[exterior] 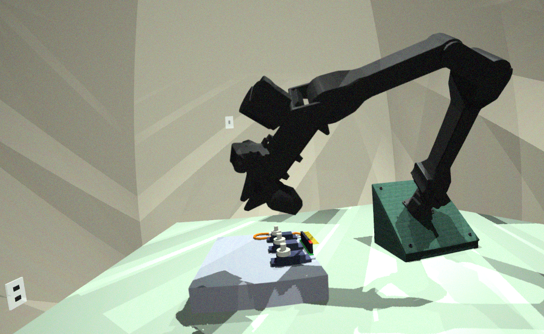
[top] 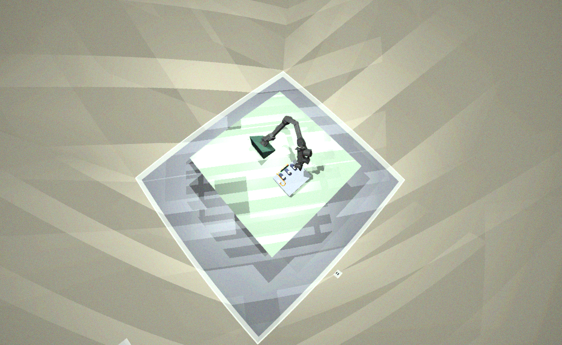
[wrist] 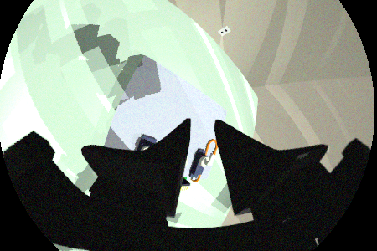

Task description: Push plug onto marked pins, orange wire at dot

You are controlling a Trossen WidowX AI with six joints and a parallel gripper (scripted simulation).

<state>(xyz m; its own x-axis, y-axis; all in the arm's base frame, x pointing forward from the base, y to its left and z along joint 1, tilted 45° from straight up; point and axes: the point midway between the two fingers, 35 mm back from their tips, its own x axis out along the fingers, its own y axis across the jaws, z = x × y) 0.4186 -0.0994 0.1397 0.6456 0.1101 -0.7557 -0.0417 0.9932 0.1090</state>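
The red band is 14 cm behind my gripper tip, 1 cm to the right of it and 10 cm below it. Also, from my gripper tip: black pin strip: 14 cm behind, 5 cm to the right, 11 cm below; grey holder: 1 cm ahead, 7 cm to the right, 15 cm below.
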